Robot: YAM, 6 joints.
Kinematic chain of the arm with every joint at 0, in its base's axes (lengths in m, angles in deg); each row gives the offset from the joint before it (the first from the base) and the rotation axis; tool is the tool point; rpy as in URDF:
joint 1: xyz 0 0 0.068 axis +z
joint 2: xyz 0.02 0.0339 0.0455 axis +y
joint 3: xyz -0.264 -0.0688 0 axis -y
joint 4: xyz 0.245 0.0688 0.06 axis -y
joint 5: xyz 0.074 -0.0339 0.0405 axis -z
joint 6: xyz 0.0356 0 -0.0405 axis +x
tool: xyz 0 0 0 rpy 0 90 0
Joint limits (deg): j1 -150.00..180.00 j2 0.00..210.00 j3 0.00..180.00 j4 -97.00..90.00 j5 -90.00..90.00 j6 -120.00..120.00
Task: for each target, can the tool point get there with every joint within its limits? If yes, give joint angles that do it. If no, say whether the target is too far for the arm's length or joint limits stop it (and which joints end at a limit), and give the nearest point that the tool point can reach.
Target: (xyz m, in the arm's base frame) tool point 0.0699 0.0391 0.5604
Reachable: yes | joints 24.22 64.21 124.15 -77.51 -11.28 -40.15
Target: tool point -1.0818 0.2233 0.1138
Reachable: no: too far | nearest point -0.6325 0.1306 0.1137 | short by 0.459 m
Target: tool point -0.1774 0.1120 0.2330
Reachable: yes | joints 152.35 59.63 38.65 -25.68 28.29 -81.66
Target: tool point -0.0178 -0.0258 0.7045
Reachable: yes | joints -57.94 79.10 138.71 48.75 53.99 30.43
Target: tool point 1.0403 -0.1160 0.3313
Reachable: no: too far | nearest point 0.6283 -0.0701 0.2434 | short by 0.424 m
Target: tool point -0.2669 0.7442 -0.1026
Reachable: no: too far | nearest point -0.2102 0.5860 -0.0555 | short by 0.174 m
